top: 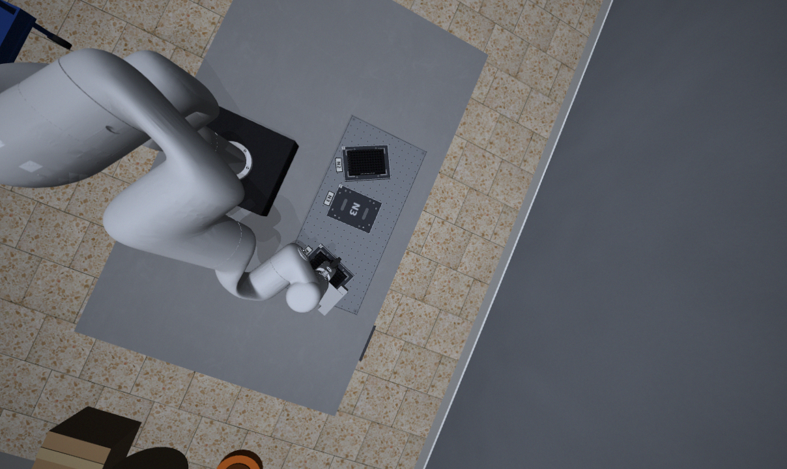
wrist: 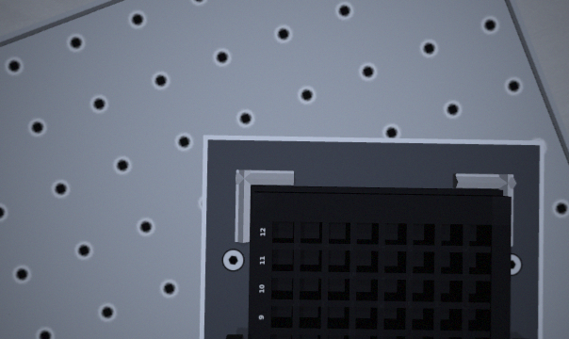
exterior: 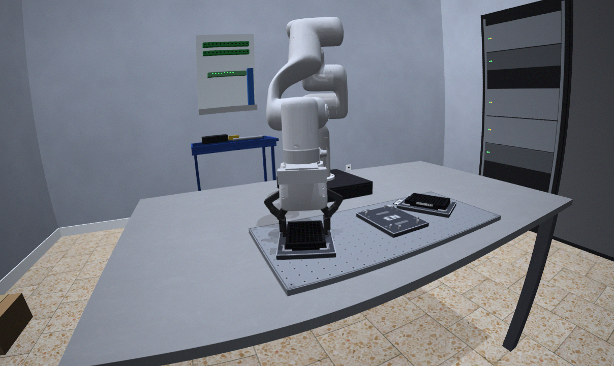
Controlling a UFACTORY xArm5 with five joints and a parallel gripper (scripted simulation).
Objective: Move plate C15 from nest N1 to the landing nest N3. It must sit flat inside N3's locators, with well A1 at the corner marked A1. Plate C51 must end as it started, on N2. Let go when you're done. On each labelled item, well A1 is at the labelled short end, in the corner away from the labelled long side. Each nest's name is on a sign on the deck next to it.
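My gripper is now 10 mm above the plate C15. Round my hand: nest N3 (240 mm to the left, 20 mm below, 10 mm ahead).
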